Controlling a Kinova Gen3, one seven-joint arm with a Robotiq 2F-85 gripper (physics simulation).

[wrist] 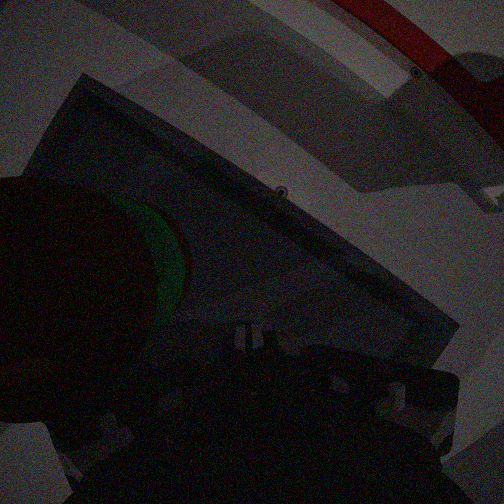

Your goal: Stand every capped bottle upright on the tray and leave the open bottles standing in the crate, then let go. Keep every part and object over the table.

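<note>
The wrist view is very dark. A large dark red round shape (75,300) fills the left side, close to the camera, with a green crescent (167,265) along its right edge. It looks like a bottle seen end-on, and I cannot tell whether it is capped. It stands over a flat dark grey-blue tray (310,285) that runs diagonally across the middle. My gripper (252,337) is at the bottom, shut with nothing between the fingers, just right of the round shape. No crate is in view.
The pale table top (400,225) lies beyond the tray. A broad grey shadow (325,115) crosses it. A red strip (400,32) runs along the top right corner.
</note>
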